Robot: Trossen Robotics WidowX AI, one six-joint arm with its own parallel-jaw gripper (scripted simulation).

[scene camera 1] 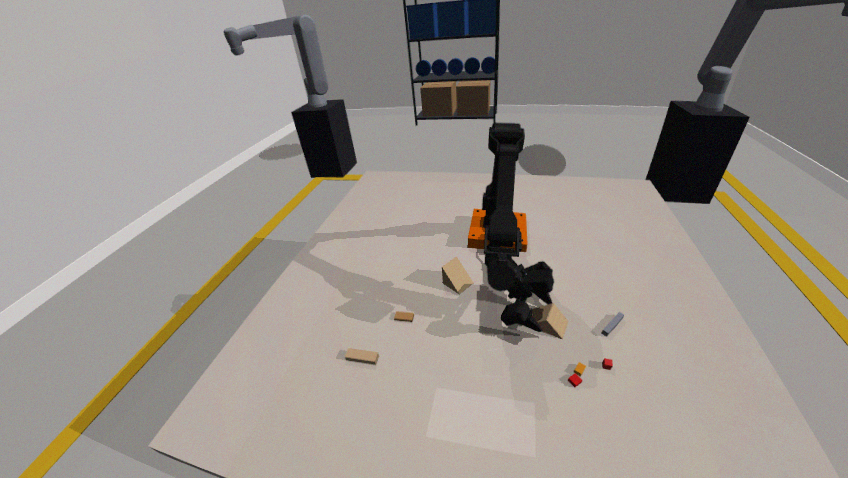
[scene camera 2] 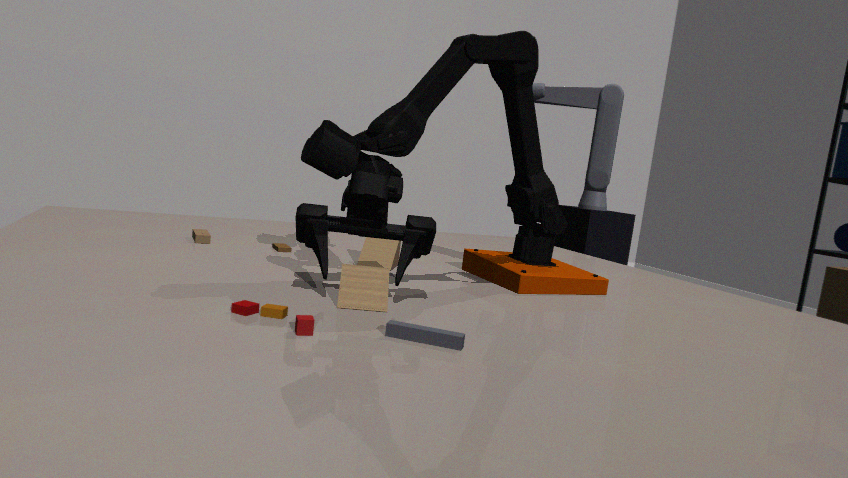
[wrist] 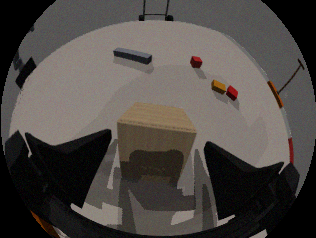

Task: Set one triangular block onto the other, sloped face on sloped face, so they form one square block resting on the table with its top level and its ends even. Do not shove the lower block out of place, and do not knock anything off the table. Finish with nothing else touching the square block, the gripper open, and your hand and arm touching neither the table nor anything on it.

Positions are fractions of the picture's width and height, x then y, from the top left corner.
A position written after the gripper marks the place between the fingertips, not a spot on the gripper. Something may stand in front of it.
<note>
The gripper (scene camera 2: 0.43,0.59) is open, with nothing in its grasp. Further things: a tan triangular block (scene camera 2: 0.43,0.60), a tan triangular block (scene camera 2: 0.44,0.53) and a grey bar (scene camera 2: 0.50,0.70).
The gripper is seen too in the wrist view (wrist: 0.50,0.59).
</note>
